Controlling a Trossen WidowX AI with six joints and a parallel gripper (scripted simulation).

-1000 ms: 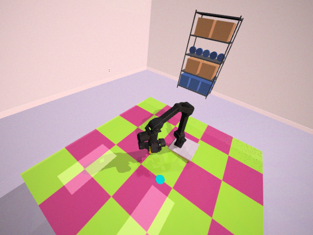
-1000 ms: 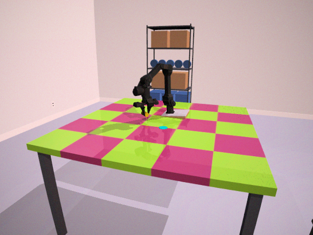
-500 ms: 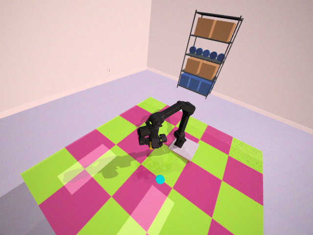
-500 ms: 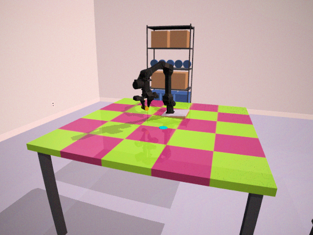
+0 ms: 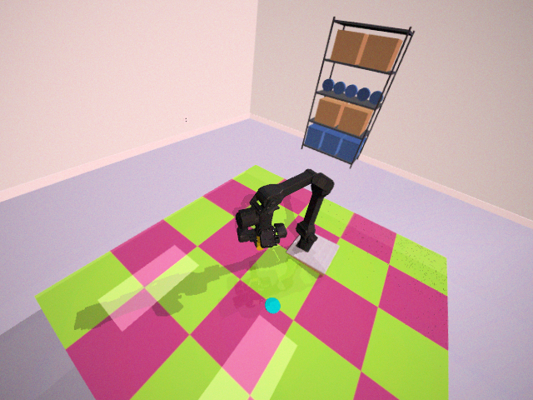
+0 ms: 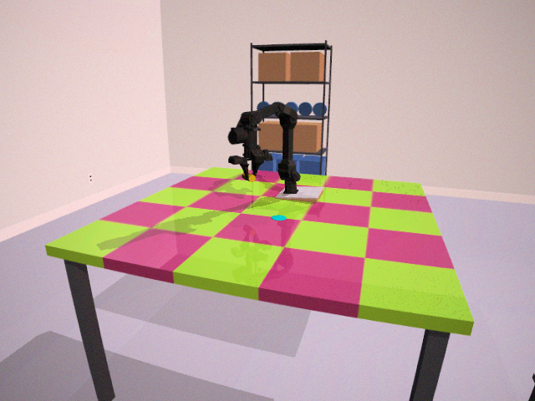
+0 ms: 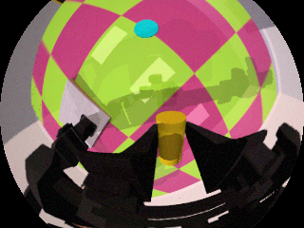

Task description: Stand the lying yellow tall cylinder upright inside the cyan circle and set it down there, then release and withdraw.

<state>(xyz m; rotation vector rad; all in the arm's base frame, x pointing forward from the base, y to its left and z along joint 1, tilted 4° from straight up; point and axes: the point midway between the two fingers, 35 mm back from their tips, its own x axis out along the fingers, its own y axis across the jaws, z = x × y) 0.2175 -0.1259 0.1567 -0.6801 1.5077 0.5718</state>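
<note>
My gripper tip is now 15 cm to the right of the cyan circle, 13 cm above it and 12 cm short of it. Round my gripper tip: yellow tall cylinder 1 cm to the right, 1 cm behind.
</note>
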